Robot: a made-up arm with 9 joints. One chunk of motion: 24 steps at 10 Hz.
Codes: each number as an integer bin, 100 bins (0 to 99) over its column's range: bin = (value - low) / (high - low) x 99, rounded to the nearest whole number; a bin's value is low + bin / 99 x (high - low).
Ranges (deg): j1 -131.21..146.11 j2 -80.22..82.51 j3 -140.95..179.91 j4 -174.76..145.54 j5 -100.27..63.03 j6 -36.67..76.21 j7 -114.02..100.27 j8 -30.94..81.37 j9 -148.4..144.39
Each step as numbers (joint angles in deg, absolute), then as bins.
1 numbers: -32.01 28.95 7.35 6.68 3.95 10.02 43.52 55.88 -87.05
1 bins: 35 66 46 56 63 41 73 77 21
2 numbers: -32.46 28.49 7.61 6.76 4.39 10.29 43.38 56.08 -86.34
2 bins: 35 66 46 56 63 41 73 77 21
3 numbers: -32.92 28.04 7.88 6.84 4.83 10.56 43.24 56.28 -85.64
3 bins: 35 66 46 56 64 41 73 77 21
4 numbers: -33.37 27.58 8.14 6.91 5.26 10.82 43.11 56.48 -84.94
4 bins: 35 66 46 56 64 42 73 77 21
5 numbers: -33.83 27.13 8.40 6.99 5.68 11.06 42.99 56.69 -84.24
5 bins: 35 65 46 56 64 42 73 77 22
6 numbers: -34.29 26.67 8.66 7.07 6.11 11.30 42.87 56.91 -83.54
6 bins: 35 65 46 56 64 42 72 77 22
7 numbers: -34.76 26.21 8.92 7.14 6.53 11.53 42.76 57.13 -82.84
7 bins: 34 65 46 56 65 42 72 78 22
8 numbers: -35.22 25.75 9.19 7.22 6.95 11.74 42.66 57.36 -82.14
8 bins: 34 64 46 56 65 42 72 78 22
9 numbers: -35.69 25.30 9.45 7.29 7.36 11.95 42.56 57.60 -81.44
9 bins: 34 64 46 56 65 43 72 78 23
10 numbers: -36.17 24.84 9.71 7.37 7.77 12.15 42.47 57.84 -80.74
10 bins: 34 64 46 56 65 43 72 78 23
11 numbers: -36.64 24.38 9.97 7.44 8.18 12.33 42.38 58.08 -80.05
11 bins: 34 64 47 56 66 43 72 78 23
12 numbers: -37.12 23.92 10.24 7.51 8.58 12.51 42.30 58.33 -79.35
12 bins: 34 63 47 56 66 43 72 79 23
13 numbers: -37.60 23.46 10.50 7.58 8.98 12.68 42.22 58.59 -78.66
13 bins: 33 63 47 56 66 43 72 79 24
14 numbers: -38.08 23.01 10.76 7.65 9.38 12.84 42.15 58.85 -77.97
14 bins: 33 63 47 56 66 43 72 79 24
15 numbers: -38.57 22.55 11.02 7.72 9.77 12.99 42.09 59.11 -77.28
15 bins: 33 63 47 56 67 44 72 79 24
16 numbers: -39.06 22.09 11.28 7.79 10.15 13.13 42.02 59.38 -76.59
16 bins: 33 62 47 56 67 44 72 80 24
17 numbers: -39.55 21.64 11.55 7.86 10.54 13.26 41.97 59.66 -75.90
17 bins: 33 62 47 56 67 44 72 80 25
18 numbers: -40.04 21.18 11.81 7.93 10.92 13.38 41.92 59.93 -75.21
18 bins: 33 62 47 56 67 44 72 80 25
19 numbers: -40.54 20.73 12.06 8.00 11.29 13.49 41.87 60.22 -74.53
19 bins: 32 61 47 56 68 44 72 80 25
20 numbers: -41.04 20.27 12.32 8.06 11.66 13.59 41.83 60.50 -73.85
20 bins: 32 61 47 57 68 44 72 81 25
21 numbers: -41.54 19.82 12.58 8.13 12.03 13.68 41.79 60.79 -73.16
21 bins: 32 61 47 57 68 44 72 81 25
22 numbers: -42.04 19.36 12.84 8.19 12.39 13.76 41.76 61.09 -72.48
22 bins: 32 61 47 57 68 44 72 81 26
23 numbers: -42.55 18.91 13.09 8.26 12.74 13.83 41.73 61.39 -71.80
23 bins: 32 60 48 57 69 44 72 81 26
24 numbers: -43.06 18.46 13.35 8.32 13.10 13.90 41.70 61.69 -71.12
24 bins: 31 60 48 57 69 44 72 82 26
